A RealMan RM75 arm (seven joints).
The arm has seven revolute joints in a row. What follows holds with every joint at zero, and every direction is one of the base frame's. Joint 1 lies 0.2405 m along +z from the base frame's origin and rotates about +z. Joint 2 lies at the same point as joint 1 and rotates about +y. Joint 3 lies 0.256 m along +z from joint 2 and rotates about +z. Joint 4 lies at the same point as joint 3 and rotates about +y. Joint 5 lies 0.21 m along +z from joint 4 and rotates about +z. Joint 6 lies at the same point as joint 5 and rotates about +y. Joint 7 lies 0.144 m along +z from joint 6 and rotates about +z. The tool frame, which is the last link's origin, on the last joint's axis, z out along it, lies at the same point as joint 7; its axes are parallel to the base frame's.
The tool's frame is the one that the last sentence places.
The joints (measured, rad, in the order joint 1, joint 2, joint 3, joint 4, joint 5, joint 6, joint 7), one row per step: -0.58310 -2.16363 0.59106 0.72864 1.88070 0.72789 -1.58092; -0.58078 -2.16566 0.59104 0.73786 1.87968 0.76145 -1.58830; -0.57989 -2.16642 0.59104 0.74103 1.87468 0.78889 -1.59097; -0.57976 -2.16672 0.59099 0.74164 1.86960 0.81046 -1.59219; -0.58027 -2.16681 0.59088 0.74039 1.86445 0.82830 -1.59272; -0.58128 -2.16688 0.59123 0.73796 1.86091 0.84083 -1.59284; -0.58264 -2.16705 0.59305 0.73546 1.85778 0.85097 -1.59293; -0.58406 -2.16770 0.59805 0.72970 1.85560 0.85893 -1.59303; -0.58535 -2.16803 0.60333 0.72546 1.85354 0.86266 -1.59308; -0.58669 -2.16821 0.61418 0.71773 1.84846 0.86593 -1.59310; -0.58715 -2.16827 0.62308 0.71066 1.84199 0.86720 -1.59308; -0.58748 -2.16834 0.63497 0.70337 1.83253 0.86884 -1.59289
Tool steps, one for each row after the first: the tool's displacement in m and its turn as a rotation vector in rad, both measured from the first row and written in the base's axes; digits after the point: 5 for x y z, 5 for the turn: 0.00430 -0.00116 -0.00098 -0.01382 -0.01703 -0.02226; 0.00786 -0.00207 -0.00224 -0.02559 -0.03275 -0.04122; 0.01071 -0.00279 -0.00347 -0.03532 -0.04597 -0.05633; 0.01317 -0.00335 -0.00477 -0.04387 -0.05805 -0.06894; 0.01507 -0.00372 -0.00616 -0.05129 -0.06690 -0.07808; 0.01703 -0.00390 -0.00768 -0.05867 -0.07397 -0.08662; 0.01887 -0.00433 -0.01071 -0.07008 -0.08032 -0.09369; 0.02031 -0.00444 -0.01292 -0.07804 -0.08370 -0.09848; 0.02225 -0.00467 -0.01659 -0.09029 -0.08861 -0.10439; 0.02346 -0.00498 -0.01946 -0.09853 -0.09422 -0.10737; 0.02519 -0.00527 -0.02264 -0.10757 -0.10099 -0.11207
